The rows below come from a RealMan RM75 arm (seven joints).
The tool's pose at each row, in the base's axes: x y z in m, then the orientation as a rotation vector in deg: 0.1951, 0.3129, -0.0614, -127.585, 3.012, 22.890; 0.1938, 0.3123, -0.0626, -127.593, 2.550, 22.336; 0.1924, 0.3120, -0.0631, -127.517, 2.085, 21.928; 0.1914, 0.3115, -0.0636, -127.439, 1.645, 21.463; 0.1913, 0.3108, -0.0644, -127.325, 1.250, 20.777; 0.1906, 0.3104, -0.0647, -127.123, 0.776, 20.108; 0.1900, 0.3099, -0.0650, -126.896, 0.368, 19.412; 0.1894, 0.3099, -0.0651, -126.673, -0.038, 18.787; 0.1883, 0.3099, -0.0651, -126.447, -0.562, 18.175; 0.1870, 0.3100, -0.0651, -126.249, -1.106, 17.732
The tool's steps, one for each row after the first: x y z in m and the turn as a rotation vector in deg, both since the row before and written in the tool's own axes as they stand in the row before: -0.0009, 0.0015, 0.0006, 0.012, 0.237, -0.529; -0.0012, 0.0008, 0.0004, 0.073, 0.121, -0.487; -0.0009, 0.0009, 0.0002, 0.083, 0.170, -0.490; 0.0001, 0.0011, 0.0000, 0.146, 0.339, -0.542; -0.0006, 0.0006, 0.0000, 0.219, 0.289, -0.601; -0.0006, 0.0006, -0.0001, 0.250, 0.329, -0.567; -0.0006, 0.0002, 0.0002, 0.237, 0.280, -0.540; -0.0011, 0.0001, 0.0003, 0.223, 0.230, -0.621; -0.0012, 0.0001, 0.0004, 0.176, 0.105, -0.571
